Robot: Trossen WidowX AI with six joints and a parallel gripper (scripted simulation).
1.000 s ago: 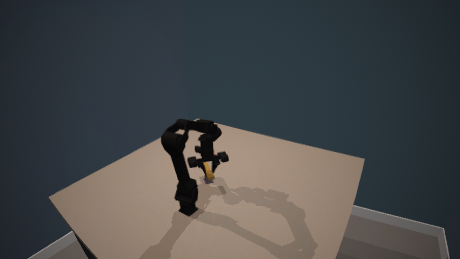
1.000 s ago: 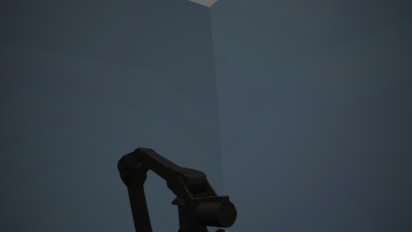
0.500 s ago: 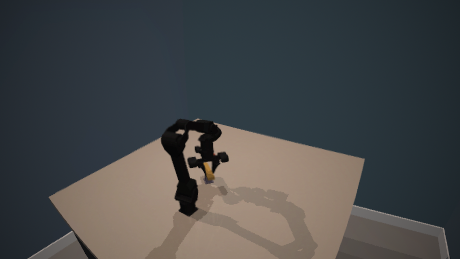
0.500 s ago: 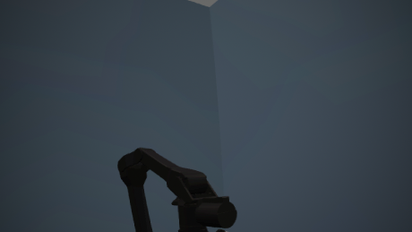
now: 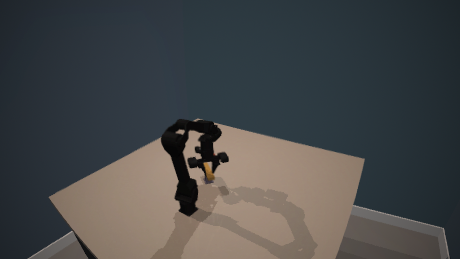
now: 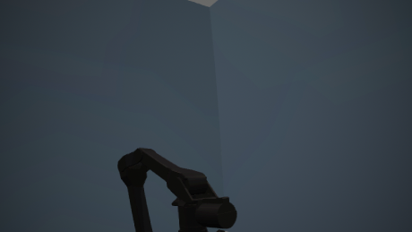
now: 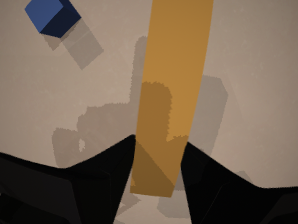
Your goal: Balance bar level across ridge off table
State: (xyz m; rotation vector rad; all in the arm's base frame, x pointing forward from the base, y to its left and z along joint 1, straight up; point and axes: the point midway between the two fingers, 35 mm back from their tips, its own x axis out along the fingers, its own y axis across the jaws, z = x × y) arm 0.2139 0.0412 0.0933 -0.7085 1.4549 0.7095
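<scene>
Right now the orange bar is 20 mm ahead of my gripper tip and 20 mm to the left of it. From my gripper tip the other things lie so: small red cube 200 mm ahead, 140 mm to the left, 40 mm below; then small blue cube 30 mm behind, 150 mm to the left, 40 mm below.
</scene>
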